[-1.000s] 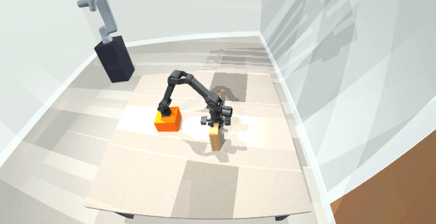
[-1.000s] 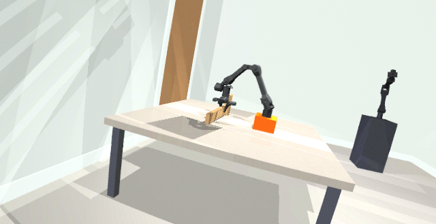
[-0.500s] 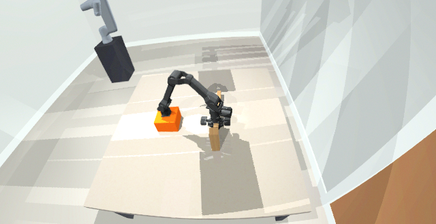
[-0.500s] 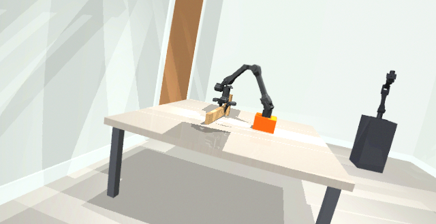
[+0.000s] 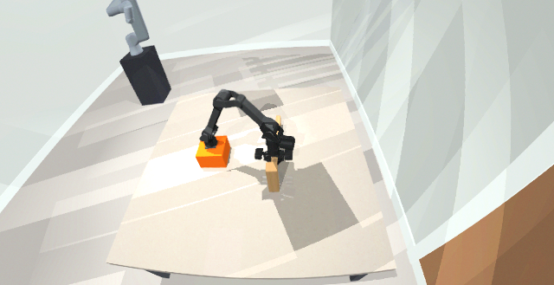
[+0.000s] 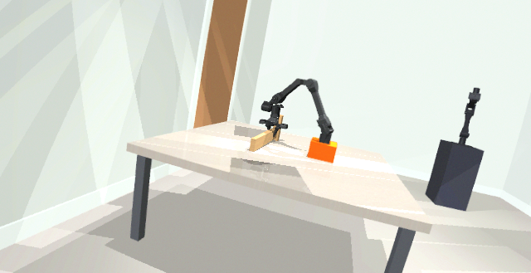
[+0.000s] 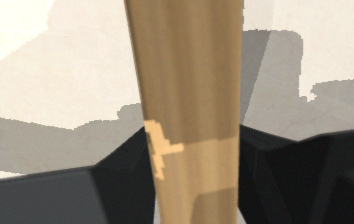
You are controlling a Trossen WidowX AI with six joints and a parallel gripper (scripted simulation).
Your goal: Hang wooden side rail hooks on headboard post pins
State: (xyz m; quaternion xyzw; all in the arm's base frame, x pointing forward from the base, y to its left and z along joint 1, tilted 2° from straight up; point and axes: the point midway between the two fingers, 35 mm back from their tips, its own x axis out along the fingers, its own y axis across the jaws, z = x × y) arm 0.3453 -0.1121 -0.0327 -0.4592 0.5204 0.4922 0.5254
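Now: gripper tip 1 cm past the wooden headboard post, 12 cm to the left of it and 4 cm below it.
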